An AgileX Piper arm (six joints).
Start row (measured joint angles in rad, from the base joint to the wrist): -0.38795 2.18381 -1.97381 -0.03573 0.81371 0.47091
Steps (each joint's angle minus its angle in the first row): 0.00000 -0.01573 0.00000 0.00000 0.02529 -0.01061; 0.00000 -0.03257 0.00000 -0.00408 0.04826 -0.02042; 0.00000 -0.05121 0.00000 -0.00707 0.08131 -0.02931; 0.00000 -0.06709 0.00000 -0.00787 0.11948 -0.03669; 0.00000 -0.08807 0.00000 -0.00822 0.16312 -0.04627; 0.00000 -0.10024 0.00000 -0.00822 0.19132 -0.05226; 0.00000 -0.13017 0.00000 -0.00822 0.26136 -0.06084; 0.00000 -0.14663 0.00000 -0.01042 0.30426 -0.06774; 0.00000 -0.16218 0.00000 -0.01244 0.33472 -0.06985; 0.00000 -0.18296 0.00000 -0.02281 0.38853 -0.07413; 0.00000 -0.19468 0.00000 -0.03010 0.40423 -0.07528; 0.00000 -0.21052 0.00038 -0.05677 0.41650 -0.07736; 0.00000 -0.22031 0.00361 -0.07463 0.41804 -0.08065; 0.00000 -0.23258 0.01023 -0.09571 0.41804 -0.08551; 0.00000 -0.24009 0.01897 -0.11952 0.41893 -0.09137
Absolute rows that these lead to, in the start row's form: -0.38795 2.16808 -1.97381 -0.03573 0.83900 0.46030; -0.38795 2.15124 -1.97381 -0.03981 0.86197 0.45049; -0.38795 2.13260 -1.97381 -0.04280 0.89502 0.44160; -0.38795 2.11672 -1.97381 -0.04360 0.93319 0.43422; -0.38795 2.09574 -1.97381 -0.04395 0.97683 0.42464; -0.38795 2.08357 -1.97381 -0.04395 1.00503 0.41865; -0.38795 2.05364 -1.97381 -0.04395 1.07507 0.41007; -0.38795 2.03718 -1.97381 -0.04615 1.11797 0.40317; -0.38795 2.02163 -1.97381 -0.04817 1.14843 0.40106; -0.38795 2.00085 -1.97381 -0.05854 1.20224 0.39678; -0.38795 1.98913 -1.97381 -0.06583 1.21794 0.39563; -0.38795 1.97329 -1.97343 -0.09250 1.23021 0.39355; -0.38795 1.96350 -1.97020 -0.11036 1.23175 0.39026; -0.38795 1.95123 -1.96358 -0.13144 1.23175 0.38540; -0.38795 1.94372 -1.95484 -0.15525 1.23264 0.37954
